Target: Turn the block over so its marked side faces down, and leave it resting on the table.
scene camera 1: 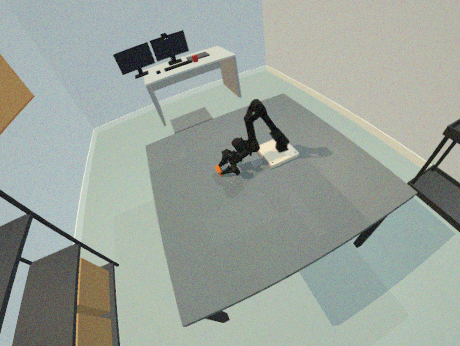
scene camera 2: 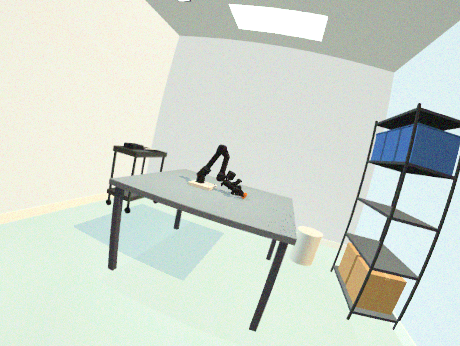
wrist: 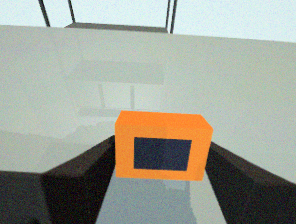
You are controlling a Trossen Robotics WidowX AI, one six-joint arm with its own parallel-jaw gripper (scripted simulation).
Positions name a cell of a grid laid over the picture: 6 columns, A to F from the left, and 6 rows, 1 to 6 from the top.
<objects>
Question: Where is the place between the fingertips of the gripper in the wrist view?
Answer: D4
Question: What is the gripper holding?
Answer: An orange block.
</objects>
